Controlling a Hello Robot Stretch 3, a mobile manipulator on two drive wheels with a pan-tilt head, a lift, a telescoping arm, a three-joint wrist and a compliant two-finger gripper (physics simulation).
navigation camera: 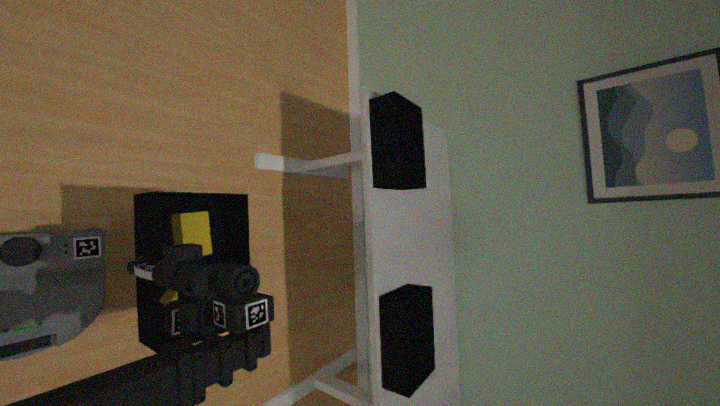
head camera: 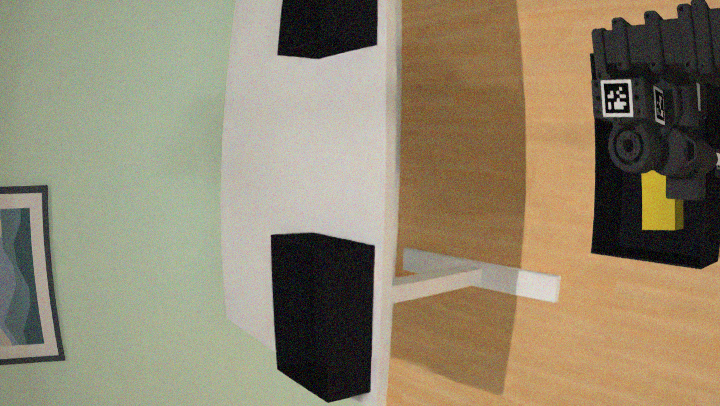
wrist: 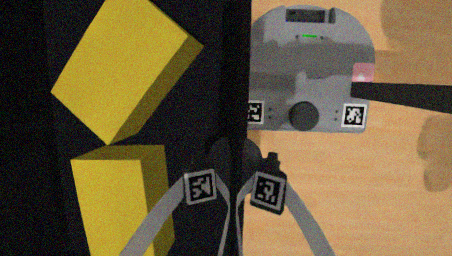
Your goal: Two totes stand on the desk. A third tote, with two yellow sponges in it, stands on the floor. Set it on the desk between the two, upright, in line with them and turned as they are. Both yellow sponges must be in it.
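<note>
Two black totes stand apart on the white desk (head camera: pixel 302 151) (navigation camera: pixel 413 237): one tote (head camera: pixel 327 25) (navigation camera: pixel 407 342) at the top in the head view, the other tote (head camera: pixel 322 317) (navigation camera: pixel 397 141) at the bottom. My gripper (wrist: pixel 234 156) (navigation camera: pixel 132 267) is shut on the wall of the third black tote (head camera: pixel 610 226) (navigation camera: pixel 226 211) (wrist: pixel 236 75). This tote hangs upright in front of the desk, its shadow offset on the floor. Two yellow sponges (wrist: pixel 120 65) (wrist: pixel 112 200) lie in it. In the head view the wrist hides part of the tote, and the fingertips do not show.
The wheeled base (navigation camera: pixel 50 287) (wrist: pixel 310 65) is beside the held tote, on the side away from the desk. A desk leg's foot (head camera: pixel 539 287) (navigation camera: pixel 267 161) reaches out over the floor. A framed picture (head camera: pixel 55 302) (navigation camera: pixel 584 151) hangs on the green wall behind the desk.
</note>
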